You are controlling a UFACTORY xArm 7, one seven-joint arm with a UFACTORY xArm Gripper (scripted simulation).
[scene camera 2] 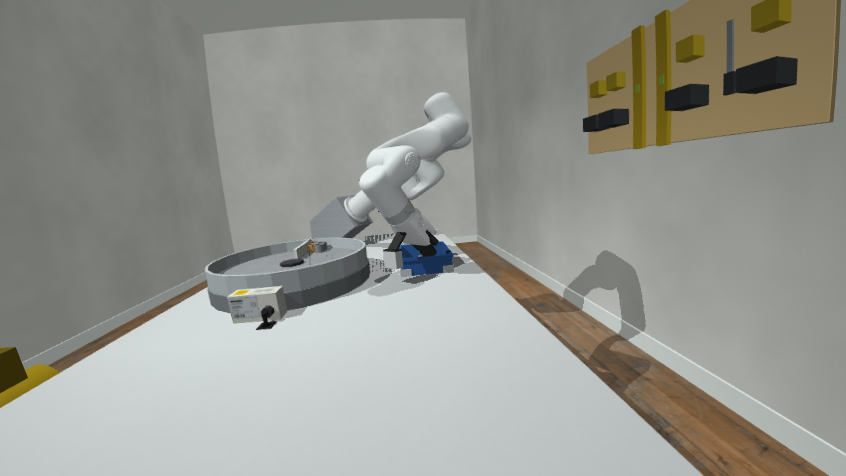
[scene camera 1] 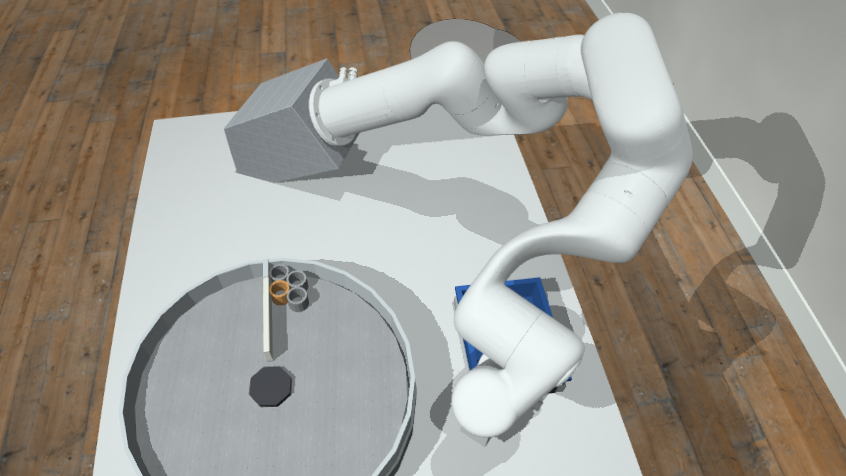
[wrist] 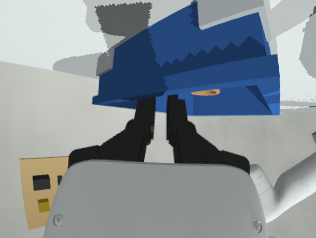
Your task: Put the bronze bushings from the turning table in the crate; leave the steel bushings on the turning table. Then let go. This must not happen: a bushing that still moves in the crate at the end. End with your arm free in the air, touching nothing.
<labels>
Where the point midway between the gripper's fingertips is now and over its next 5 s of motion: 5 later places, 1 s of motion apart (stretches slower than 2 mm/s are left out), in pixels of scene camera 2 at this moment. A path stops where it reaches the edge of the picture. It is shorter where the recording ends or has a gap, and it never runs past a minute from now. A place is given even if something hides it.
My gripper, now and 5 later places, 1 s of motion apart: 431,255; 429,227; 415,226; 359,230; 322,232; 318,232
</labels>
